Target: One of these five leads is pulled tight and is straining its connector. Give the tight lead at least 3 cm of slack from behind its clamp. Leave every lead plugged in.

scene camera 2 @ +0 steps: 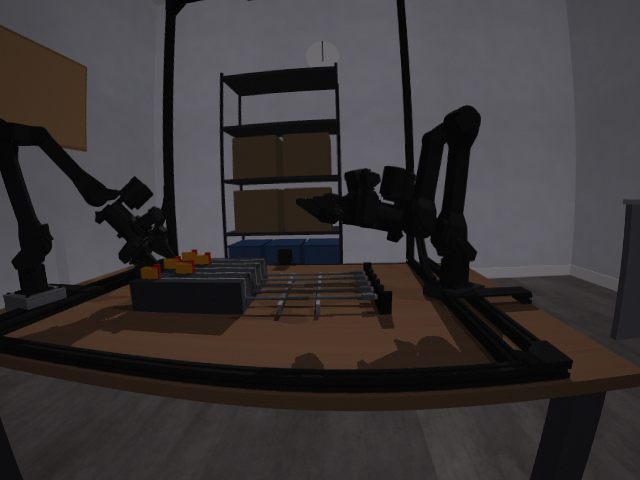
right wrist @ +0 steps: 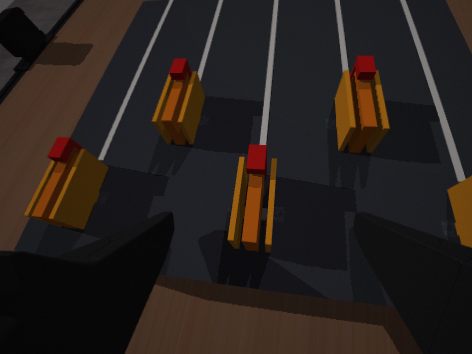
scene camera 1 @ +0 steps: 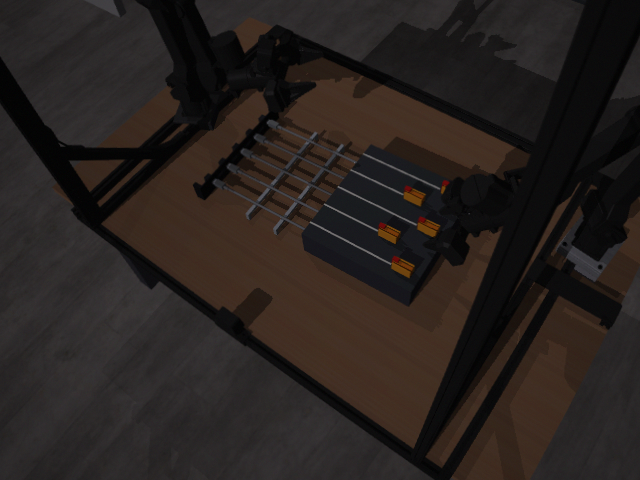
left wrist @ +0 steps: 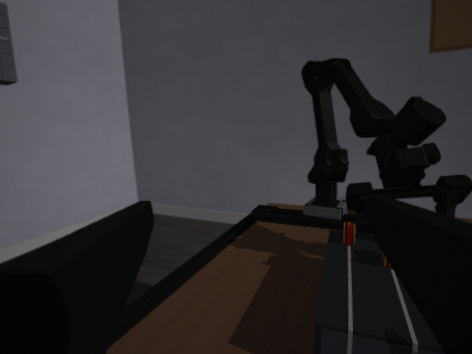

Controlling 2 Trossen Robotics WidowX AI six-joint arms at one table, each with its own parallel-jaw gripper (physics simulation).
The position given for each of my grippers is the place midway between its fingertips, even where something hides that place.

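Note:
My left gripper (scene camera 1: 319,68) (scene camera 2: 304,200) (left wrist: 259,208): open, holding nothing. My right gripper (scene camera 1: 432,228) (scene camera 2: 169,265) (right wrist: 263,221): open, empty. Orange connector (right wrist: 252,214) visible.

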